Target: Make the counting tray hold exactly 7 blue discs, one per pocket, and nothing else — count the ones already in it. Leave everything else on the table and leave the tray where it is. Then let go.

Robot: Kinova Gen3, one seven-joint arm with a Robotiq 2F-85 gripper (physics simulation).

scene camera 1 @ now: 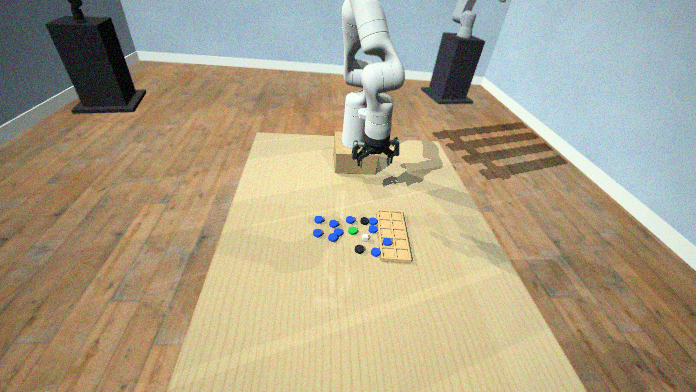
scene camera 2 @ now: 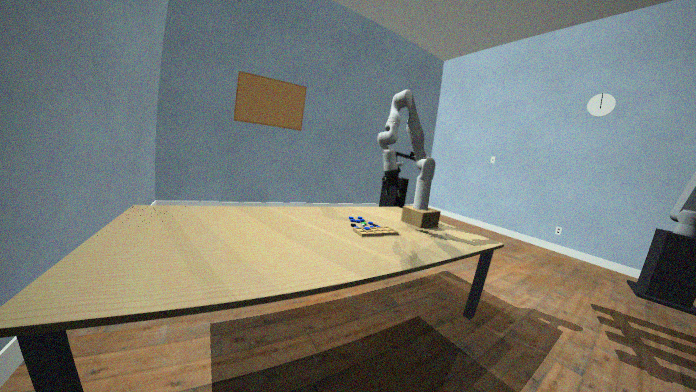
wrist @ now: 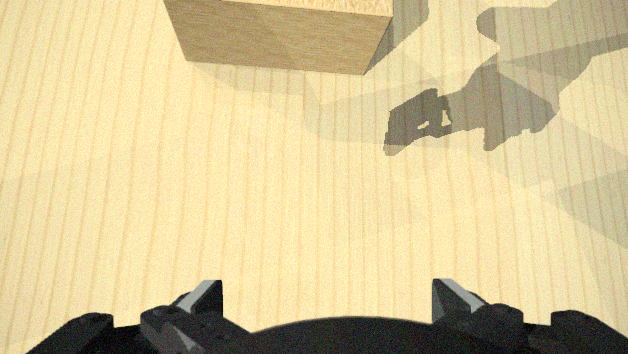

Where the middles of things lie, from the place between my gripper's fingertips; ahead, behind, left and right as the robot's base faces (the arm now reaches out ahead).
My gripper is now 16 cm short of the wooden counting tray (scene camera 1: pixel 390 223), 4 cm to the right of it and 17 cm above it.
